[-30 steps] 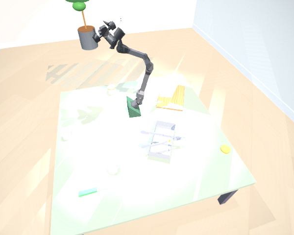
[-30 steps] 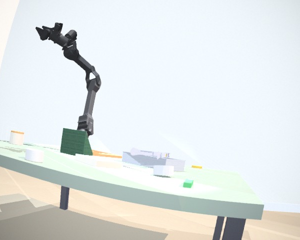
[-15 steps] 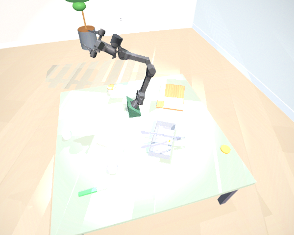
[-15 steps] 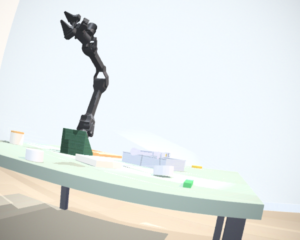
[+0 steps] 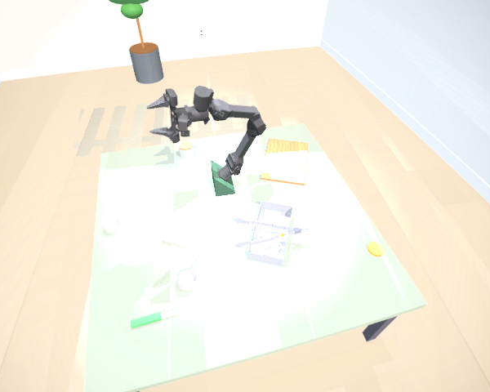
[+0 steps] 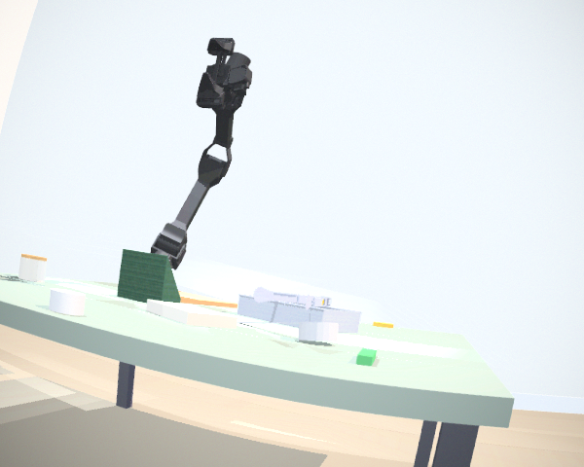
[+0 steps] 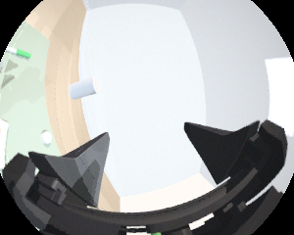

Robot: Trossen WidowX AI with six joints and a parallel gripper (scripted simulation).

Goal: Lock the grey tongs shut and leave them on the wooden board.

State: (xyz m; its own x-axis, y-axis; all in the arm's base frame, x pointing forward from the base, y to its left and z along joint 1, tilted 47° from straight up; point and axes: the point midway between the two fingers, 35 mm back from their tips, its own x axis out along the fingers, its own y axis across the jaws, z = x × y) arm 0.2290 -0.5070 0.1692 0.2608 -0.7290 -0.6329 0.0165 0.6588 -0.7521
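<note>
The roasting tin is 55 cm below my gripper tip, 44 cm to the left of it and 14 cm ahead of it. The rest, counted from my gripper tip: wooden board (64 cm to the left, 57 cm below, 37 cm behind); white cylinder (56 cm below, 29 cm to the right, 2 cm behind); pale flat block (56 cm below, 4 cm to the left, 4 cm ahead).
</note>
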